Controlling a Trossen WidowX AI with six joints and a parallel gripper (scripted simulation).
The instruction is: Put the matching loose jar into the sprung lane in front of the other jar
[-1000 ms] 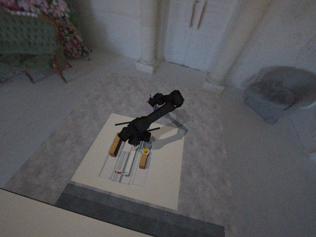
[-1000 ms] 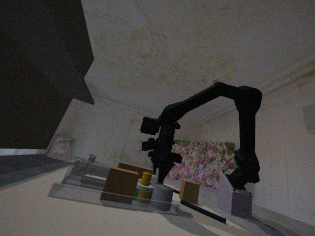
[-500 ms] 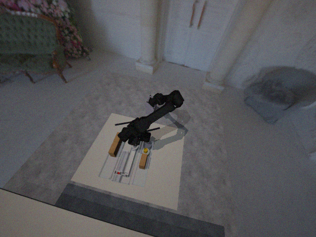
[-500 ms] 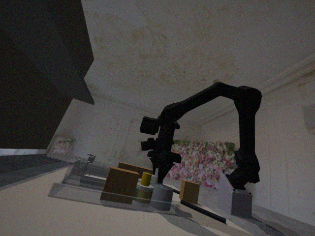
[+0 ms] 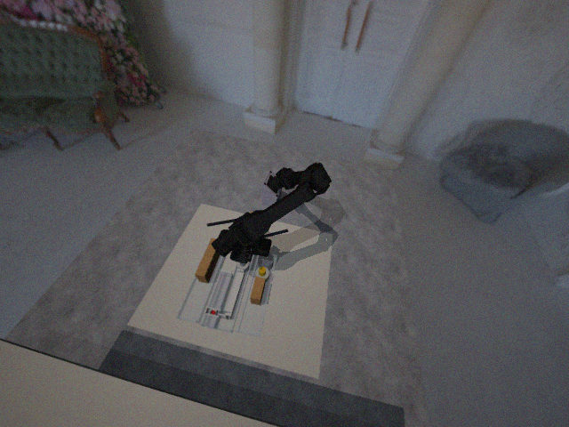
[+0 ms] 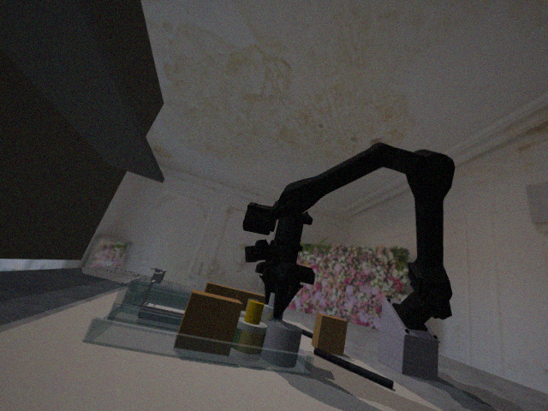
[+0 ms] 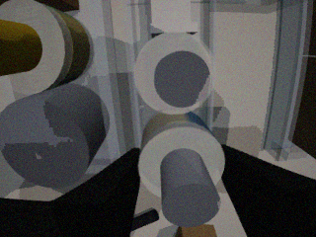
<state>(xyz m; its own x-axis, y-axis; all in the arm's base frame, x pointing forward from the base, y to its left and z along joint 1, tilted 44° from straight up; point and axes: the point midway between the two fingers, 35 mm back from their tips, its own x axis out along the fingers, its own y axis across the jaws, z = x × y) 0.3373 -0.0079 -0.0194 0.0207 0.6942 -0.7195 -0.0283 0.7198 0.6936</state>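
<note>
Right now the large grey cylinder is 8 cm to the left of my gripper tip and 2 cm below it. From my gripper tip the other things lie so: clear lane (15 cm ahead, 3 cm below, 2 cm to the right); then red mark (23 cm ahead, 3 cm to the right, 2 cm above).
</note>
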